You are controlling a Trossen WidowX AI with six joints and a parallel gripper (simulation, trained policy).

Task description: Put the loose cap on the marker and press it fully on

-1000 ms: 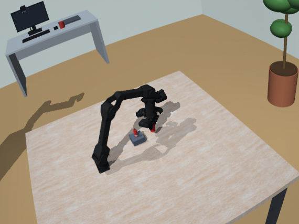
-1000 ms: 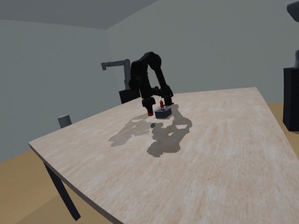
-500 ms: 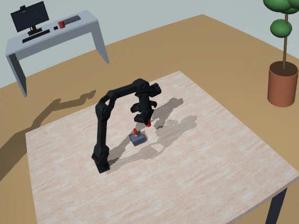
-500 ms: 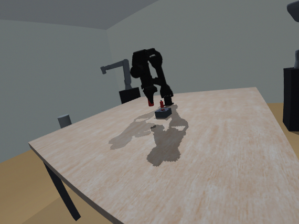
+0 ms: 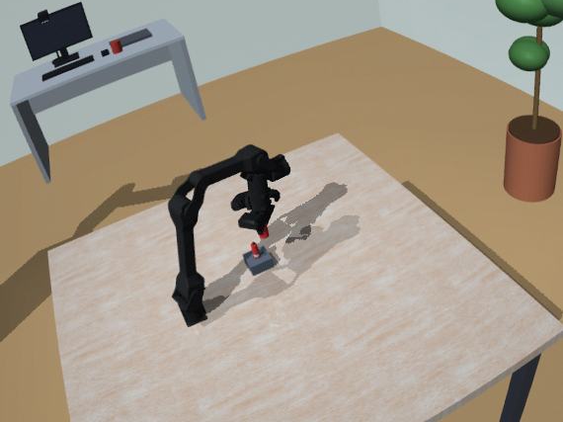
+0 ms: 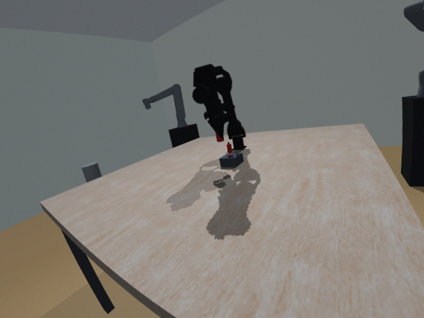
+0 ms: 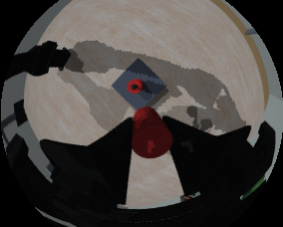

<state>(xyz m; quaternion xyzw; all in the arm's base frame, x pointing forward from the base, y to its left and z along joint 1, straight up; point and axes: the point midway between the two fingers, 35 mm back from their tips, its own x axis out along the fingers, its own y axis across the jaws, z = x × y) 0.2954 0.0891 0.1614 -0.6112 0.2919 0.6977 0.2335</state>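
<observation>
My gripper tip is now 5 cm above the red marker, 3 cm past it and 1 cm to the right of it. From my gripper tip the other things lie so: red cap (1 cm above); then grey-blue holder block (11 cm below, 3 cm behind, 1 cm to the left).
</observation>
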